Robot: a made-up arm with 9 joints. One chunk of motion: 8 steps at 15 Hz.
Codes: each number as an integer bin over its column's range. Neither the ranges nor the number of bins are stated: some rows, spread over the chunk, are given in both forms.
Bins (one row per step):
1: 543 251 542 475 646 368 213 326 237
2: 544 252 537 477 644 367 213 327 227
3: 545 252 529 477 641 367 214 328 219
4: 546 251 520 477 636 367 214 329 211
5: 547 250 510 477 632 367 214 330 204
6: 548 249 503 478 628 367 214 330 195
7: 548 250 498 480 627 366 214 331 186
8: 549 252 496 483 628 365 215 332 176
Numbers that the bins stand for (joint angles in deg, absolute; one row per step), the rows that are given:
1: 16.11 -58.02 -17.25 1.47 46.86 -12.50 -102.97 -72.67 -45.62
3: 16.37 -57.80 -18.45 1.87 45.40 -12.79 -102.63 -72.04 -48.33
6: 16.75 -58.46 -20.87 2.06 41.60 -12.79 -102.63 -71.42 -51.95
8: 16.87 -57.80 -21.52 3.05 41.60 -13.36 -102.28 -70.79 -54.82
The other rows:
2: 16.24 -57.80 -17.71 1.87 46.28 -12.79 -102.97 -72.36 -47.13
4: 16.49 -58.02 -19.29 1.87 43.94 -12.79 -102.63 -71.73 -49.54
5: 16.62 -58.24 -20.22 1.87 42.77 -12.79 -102.63 -71.42 -50.60
7: 16.75 -58.24 -21.33 2.46 41.31 -13.07 -102.63 -71.10 -53.31

